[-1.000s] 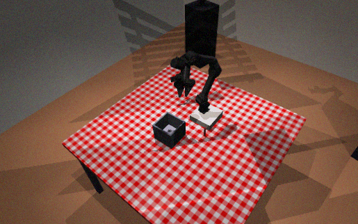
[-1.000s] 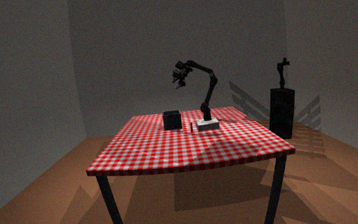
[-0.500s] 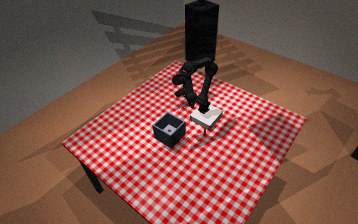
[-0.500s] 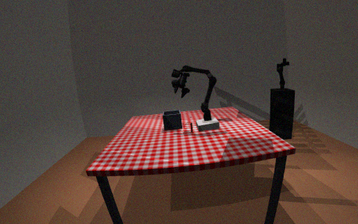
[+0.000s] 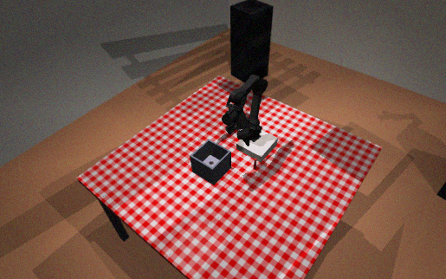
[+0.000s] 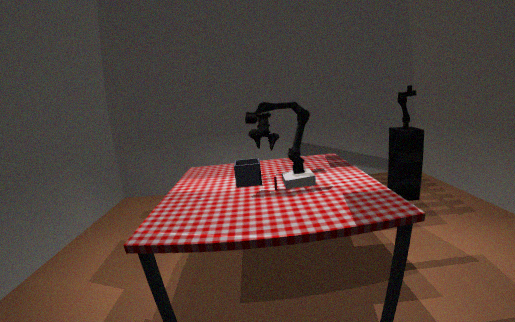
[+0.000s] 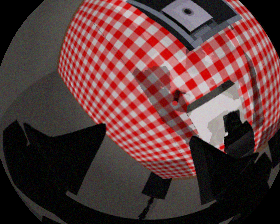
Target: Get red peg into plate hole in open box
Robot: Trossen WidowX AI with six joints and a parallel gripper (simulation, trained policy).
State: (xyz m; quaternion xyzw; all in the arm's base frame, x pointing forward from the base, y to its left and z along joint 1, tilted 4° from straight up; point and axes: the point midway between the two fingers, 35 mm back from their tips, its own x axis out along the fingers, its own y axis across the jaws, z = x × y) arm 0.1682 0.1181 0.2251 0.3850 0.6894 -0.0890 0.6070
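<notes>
The red peg lies 4 cm behind my gripper tip, 2 cm to the left of it and 20 cm below it.
</notes>
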